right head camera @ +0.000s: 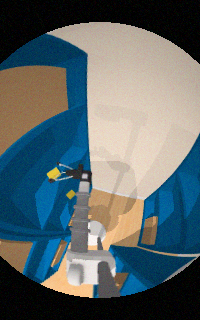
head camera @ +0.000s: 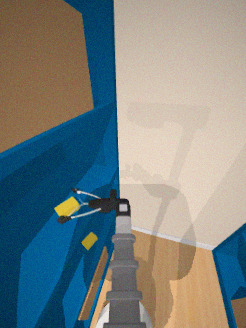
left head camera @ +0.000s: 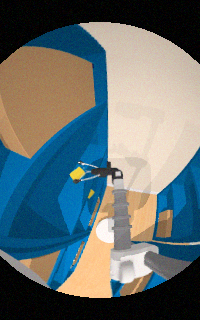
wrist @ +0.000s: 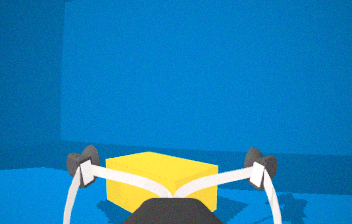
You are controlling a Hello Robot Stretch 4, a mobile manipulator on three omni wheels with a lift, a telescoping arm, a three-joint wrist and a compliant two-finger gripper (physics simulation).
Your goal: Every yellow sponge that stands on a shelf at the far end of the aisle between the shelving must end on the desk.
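Places are measured from the robot's base along level axes (x ahead, y left, z up), in metres.
Pixels of known places: gripper, fingertip midpoint: (right head camera: pixel 51 170) (head camera: pixel 65 203) (left head camera: pixel 74 170) (wrist: pixel 172 161); robot's base, origin of the base link: (right head camera: pixel 91 231) (left head camera: pixel 109 229).
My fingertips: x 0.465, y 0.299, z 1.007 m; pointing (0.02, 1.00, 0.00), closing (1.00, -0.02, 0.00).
Ahead of a thing's pixels: the offset from my fingertips to its top centre. "spot": to the spot under its first point. Level surfaces: height alone.
A yellow sponge {0.014 m back, 0.013 m right, 0.001 m up} (head camera: pixel 66 206) (left head camera: pixel 77 174) (right head camera: pixel 53 174) (wrist: pixel 135 194) stands on a blue shelf {0.044 m down} (head camera: pixel 42 245) (wrist: pixel 30 192) on the left. My gripper (head camera: pixel 69 205) (left head camera: pixel 78 172) (right head camera: pixel 55 172) (wrist: pixel 172 161) is open, with one fingertip on each side of this sponge. In the wrist view there is a gap between each fingertip and the sponge. A second yellow sponge {0.004 m ahead, 0.041 m right, 0.456 m down} (head camera: pixel 89 241) (left head camera: pixel 91 194) (right head camera: pixel 71 194) lies closer to the robot, beside the arm; whether it is on the same shelf level I cannot tell. The desk does not show in these views.
Blue shelving (head camera: pixel 102 60) with brown panels rises on the left. More blue shelving (head camera: pixel 221 267) stands on the right. A pale wall (head camera: pixel 175 60) closes the aisle's far end. The wooden floor {1.034 m down} (head camera: pixel 200 280) runs between the units. The shelf's blue back panel {spot: 0.095 m ahead, 0.292 m left, 0.137 m up} (wrist: pixel 210 75) stands behind the nearest sponge.
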